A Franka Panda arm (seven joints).
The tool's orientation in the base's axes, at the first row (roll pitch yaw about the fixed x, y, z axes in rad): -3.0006, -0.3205, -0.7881
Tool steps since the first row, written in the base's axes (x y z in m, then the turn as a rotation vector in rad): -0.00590, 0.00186, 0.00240, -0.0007, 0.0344, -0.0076; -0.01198, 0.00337, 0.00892, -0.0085, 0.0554, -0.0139; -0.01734, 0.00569, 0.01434, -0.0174, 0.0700, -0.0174; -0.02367, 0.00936, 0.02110, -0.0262, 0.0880, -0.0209; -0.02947, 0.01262, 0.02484, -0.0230, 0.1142, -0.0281; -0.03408, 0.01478, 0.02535, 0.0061, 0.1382, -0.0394; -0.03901, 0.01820, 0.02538, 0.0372, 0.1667, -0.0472; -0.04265, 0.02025, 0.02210, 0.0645, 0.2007, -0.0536; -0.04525, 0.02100, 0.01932, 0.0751, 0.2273, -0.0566; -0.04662, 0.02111, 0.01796, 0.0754, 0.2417, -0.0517
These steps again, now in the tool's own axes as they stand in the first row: -0.00444, 0.00228, -0.00437, -0.0260, -0.0236, 0.0027; -0.00748, 0.00439, -0.01262, -0.0473, -0.0329, 0.0036; -0.01092, 0.00557, -0.01971, -0.0642, -0.0371, 0.0022; -0.01549, 0.00623, -0.02853, -0.0833, -0.0438, 0.0005; -0.02039, 0.00725, -0.03430, -0.1011, -0.0641, 0.0051; -0.02477, 0.00870, -0.03652, -0.1013, -0.0997, 0.0221; -0.03036, 0.00950, -0.03854, -0.1021, -0.1403, 0.0359; -0.03521, 0.01089, -0.03687, -0.1088, -0.1825, 0.0465; -0.03833, 0.01245, -0.03518, -0.1205, -0.2087, 0.0494; -0.03975, 0.01347, -0.03435, -0.1285, -0.2200, 0.0432
